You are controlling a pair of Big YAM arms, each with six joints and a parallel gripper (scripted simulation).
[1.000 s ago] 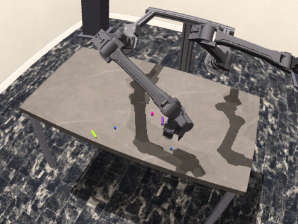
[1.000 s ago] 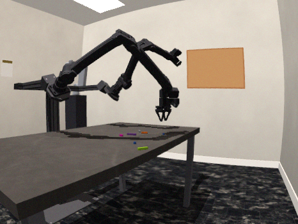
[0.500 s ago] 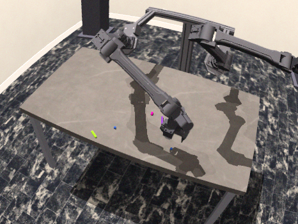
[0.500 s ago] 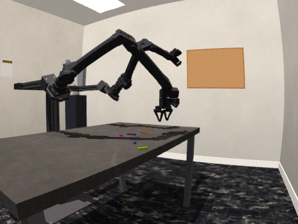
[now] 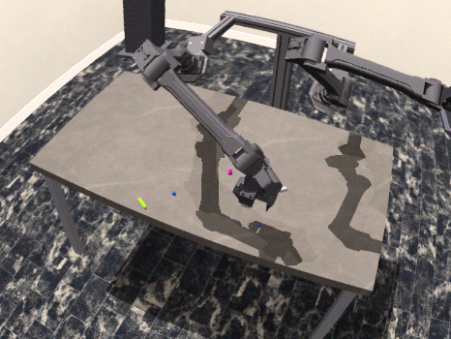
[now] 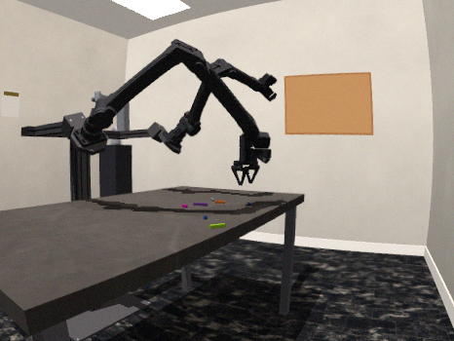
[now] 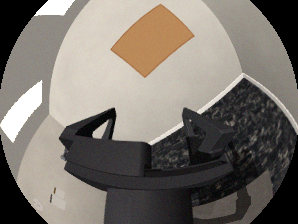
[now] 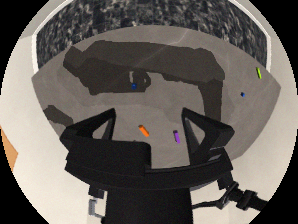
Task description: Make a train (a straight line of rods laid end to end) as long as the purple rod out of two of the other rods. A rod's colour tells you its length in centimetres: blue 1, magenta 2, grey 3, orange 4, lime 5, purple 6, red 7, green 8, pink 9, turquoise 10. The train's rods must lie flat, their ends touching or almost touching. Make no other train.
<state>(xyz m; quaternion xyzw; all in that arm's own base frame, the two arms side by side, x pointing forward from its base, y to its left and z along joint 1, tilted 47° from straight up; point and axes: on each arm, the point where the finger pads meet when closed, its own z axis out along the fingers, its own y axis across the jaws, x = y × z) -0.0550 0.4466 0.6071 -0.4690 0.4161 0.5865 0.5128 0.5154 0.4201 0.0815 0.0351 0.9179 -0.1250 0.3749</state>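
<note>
Now: right hand 40 cm to the left of the lime rod, 10 cm above it and 6 cm short of it. Also, from my right hand: grey rod (19 cm behind, 10 cm below, 7 cm to the left); then purple rod (18 cm behind, 10 cm below, 7 cm to the right); then orange rod (13 cm behind, 10 cm below, 3 cm to the left).
</note>
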